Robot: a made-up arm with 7 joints.
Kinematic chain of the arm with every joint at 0, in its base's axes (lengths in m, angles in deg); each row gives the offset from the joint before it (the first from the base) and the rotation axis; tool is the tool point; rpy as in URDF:
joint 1: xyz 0 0 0.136 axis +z
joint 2: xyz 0 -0.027 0.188 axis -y
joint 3: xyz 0 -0.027 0.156 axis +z
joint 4: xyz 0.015 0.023 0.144 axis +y
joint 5: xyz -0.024 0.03 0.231 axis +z
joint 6: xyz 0 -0.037 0.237 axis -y
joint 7: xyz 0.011 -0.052 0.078 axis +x
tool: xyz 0 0 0 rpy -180 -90 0
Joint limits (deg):
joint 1: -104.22..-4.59
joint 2: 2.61..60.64
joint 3: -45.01..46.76
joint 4: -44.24..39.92
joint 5: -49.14..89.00
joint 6: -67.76..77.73
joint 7: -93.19..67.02
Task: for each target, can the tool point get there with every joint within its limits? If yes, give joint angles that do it. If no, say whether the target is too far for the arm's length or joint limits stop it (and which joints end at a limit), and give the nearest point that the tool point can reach.
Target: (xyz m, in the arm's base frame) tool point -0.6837 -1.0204 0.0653
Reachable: no: too far | nearest point -0.6864 -0.3129 0.3526 | short by 0.764 m
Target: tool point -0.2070 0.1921 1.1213
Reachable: yes | joints -49.92 27.36 24.35 9.75 14.04 0.45 -66.92
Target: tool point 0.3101 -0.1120 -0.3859
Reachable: no: joint limits stop it (at a limit: joint 1, joint 2, joint 4, joint 5, joint 6) | nearest point 0.3361 0.6012 0.2781 | short by 0.975 m
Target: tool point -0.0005 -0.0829 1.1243
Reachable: yes | joints -36.04 18.52 4.33 29.28 0.03 -35.31 -7.60
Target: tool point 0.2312 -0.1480 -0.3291
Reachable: no: joint limits stop it (at a limit: joint 1, joint 2, joint 4, joint 5, joint 6) | nearest point 0.3273 0.6066 0.2728 | short by 0.970 m
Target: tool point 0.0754 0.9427 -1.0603
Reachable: no: too far | nearest point 0.0571 0.7139 0.2208 | short by 1.302 m
